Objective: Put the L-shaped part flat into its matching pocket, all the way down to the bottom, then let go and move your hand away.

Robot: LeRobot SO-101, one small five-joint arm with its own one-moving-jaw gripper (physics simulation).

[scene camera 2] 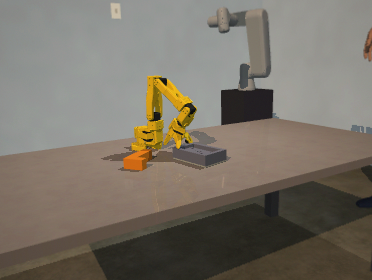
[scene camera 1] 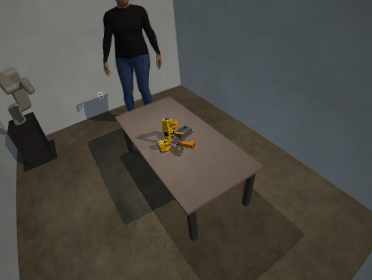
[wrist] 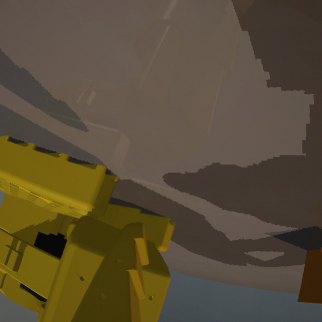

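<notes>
The orange L-shaped part lies flat on the table, outside the tray. Its end also shows at the right edge of the wrist view. The grey tray stands apart from it, to its right in the second scene view. The shape of its pocket is too small to read. My gripper is open, with its jaws spread low over the near-arm end of the tray. It is empty and apart from the orange part. The jaws cannot be made out plainly in the wrist view.
My yellow arm base stands on the table, close behind the orange part. A grey robot arm stands on a dark pedestal away from the table. A person stands beyond the table's far end.
</notes>
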